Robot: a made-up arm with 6 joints.
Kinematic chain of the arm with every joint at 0, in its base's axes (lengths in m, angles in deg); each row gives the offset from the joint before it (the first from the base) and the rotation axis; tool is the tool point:
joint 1: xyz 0 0 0.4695 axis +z
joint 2: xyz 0.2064 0 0 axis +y
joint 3: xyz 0 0 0.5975 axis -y
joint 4: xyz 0 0 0.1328 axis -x
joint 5: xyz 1.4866 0 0 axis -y
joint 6: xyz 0.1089 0 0 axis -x
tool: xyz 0 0 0
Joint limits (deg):
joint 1: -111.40..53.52
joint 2: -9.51..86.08
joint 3: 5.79..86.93
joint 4: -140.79..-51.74
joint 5: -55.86..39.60
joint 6: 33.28..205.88
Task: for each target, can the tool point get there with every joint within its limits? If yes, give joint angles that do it. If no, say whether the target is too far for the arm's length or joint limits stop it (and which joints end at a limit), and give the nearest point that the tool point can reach.
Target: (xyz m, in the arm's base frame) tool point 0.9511 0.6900 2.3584
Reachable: yes | joints 33.30 5.56 54.23 -125.57 -37.95 110.70
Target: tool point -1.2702 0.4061 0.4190
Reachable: no: joint limits stop it (at a limit: joint 1, joint 2, joint 3, joint 5) | nearest point -0.4781 -1.0599 -1.0216 | short by 2.203 m
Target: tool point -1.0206 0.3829 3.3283
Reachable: no: too far | nearest point -0.2404 0.0902 2.5994 | short by 1.107 m
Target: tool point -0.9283 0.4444 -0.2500
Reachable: no: joint limits stop it (at a limit: joint 1, joint 2, joint 3, joint 5) | nearest point -0.4623 -1.0515 -1.0239 | short by 1.748 m
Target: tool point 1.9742 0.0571 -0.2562
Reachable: yes | joints 2.08 61.78 18.05 -100.56 7.83 171.68
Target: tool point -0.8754 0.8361 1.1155
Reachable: no: joint limits stop it (at a limit: joint 2, joint 3, joint 4, joint 5) | nearest point -0.1976 0.1888 2.5740 | short by 1.734 m
